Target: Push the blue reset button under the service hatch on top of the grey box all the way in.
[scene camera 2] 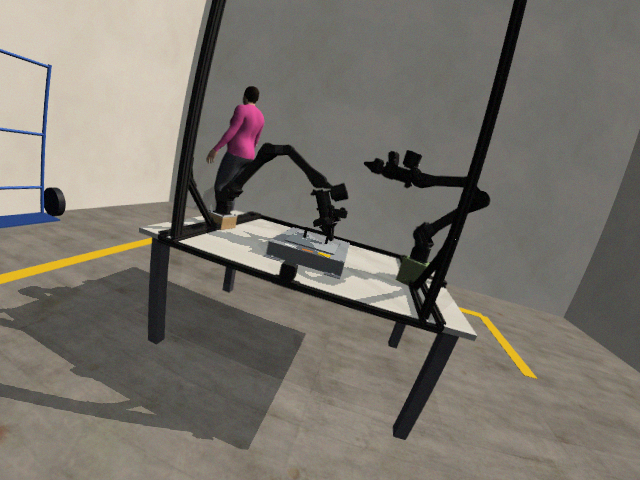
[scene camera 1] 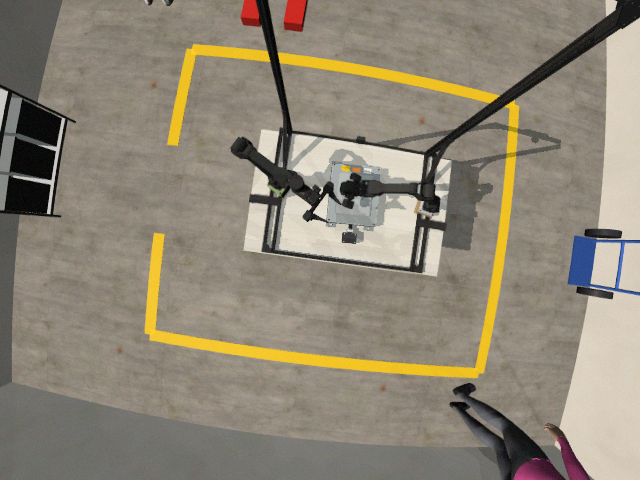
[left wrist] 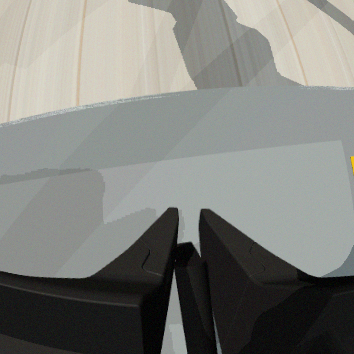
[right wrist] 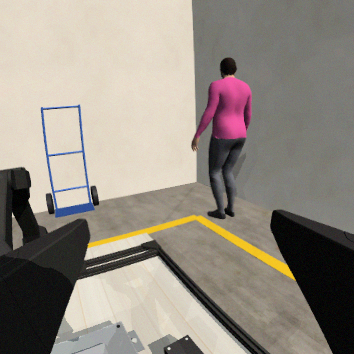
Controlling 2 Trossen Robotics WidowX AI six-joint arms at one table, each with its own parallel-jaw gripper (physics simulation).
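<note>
The grey box (scene camera 1: 337, 219) (scene camera 2: 305, 259) (left wrist: 125, 122) (right wrist: 115, 336) sits mid-table. Its lighter grey service hatch (left wrist: 280, 200) fills much of the left wrist view; whether it is lifted, I cannot tell. My left gripper (scene camera 2: 329, 237) (left wrist: 187, 216) points down at the box top, shut on the hatch's black handle (left wrist: 194, 300), which shows between and below the fingertips. In scene camera 1 the left wrist hides these fingertips. My right gripper (scene camera 1: 338, 212) (scene camera 2: 368, 164) (right wrist: 180, 224) is wide open and empty, raised high above the table near the box. The blue reset button shows in no view.
Yellow and orange labels (scene camera 1: 345, 168) (scene camera 1: 356, 169) lie along one box edge. A black block (scene camera 1: 348, 237) (right wrist: 185, 346) stands beside the box. A black frame (scene camera 1: 346, 261) (scene camera 2: 248, 268) borders the table (scene camera 1: 253, 242). A person in pink (scene camera 2: 247, 129) (right wrist: 230, 107) stands beyond the table.
</note>
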